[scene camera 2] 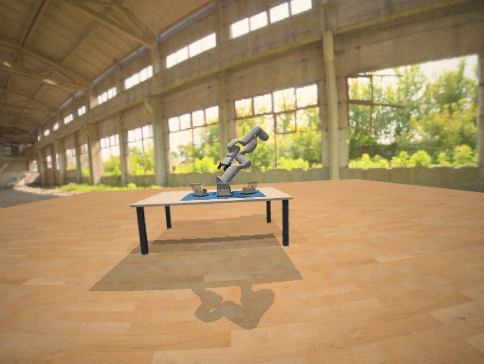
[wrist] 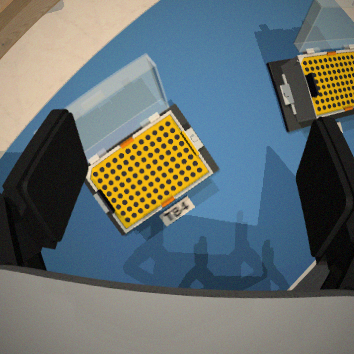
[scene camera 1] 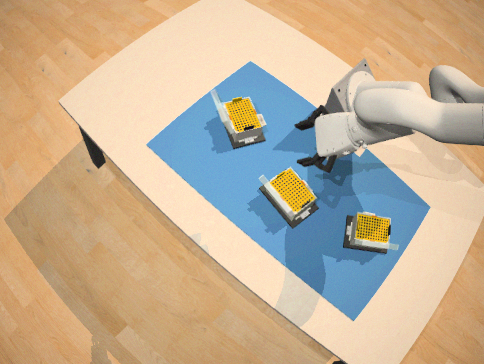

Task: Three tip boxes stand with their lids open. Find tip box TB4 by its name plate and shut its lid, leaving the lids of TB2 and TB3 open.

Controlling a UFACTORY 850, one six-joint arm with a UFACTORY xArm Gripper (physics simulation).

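Box TB4 (scene camera 1: 292, 191) (wrist: 150, 170) has a yellow perforated rack, and its name plate (wrist: 177, 211) reads TB4 in the wrist view. Its clear lid (wrist: 117, 102) (scene camera 1: 264, 179) stands open on the side away from the plate. A second box (scene camera 1: 243, 116) (wrist: 330, 82) has its lid (wrist: 326, 27) open. The third box (scene camera 1: 373, 229) stands at the right in scene camera 1, lid (scene camera 1: 393, 246) open. Which is TB2 or TB3 cannot be read. My gripper (scene camera 1: 299, 144) (scene camera 2: 220, 165) (wrist: 190, 140) is open and empty, above the mat, apart from the boxes; TB4 shows between its fingers in the wrist view.
A blue mat (scene camera 1: 200, 165) (wrist: 225, 100) lies under the boxes on a pale table (scene camera 1: 135, 75) (scene camera 2: 160, 199). The arm's grey base (scene camera 1: 345, 87) stands at the mat's upper right edge in scene camera 1. The arm (scene camera 1: 415, 110) reaches in from the right there.
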